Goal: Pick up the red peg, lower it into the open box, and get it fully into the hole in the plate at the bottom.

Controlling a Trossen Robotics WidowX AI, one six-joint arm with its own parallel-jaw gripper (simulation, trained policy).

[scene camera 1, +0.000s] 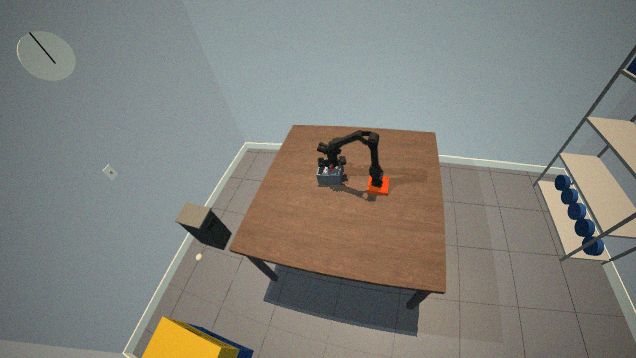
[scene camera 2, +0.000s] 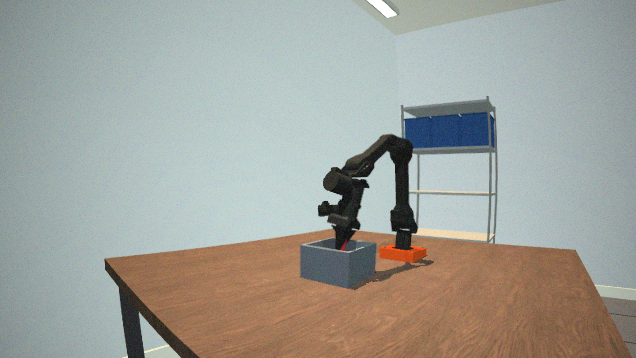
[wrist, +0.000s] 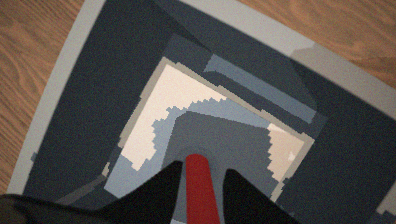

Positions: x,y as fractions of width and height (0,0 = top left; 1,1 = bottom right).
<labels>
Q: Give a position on a grey box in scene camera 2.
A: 0.50,0.73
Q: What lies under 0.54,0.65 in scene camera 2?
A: My gripper.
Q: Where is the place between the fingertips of my gripper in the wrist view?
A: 0.51,0.77
</labels>
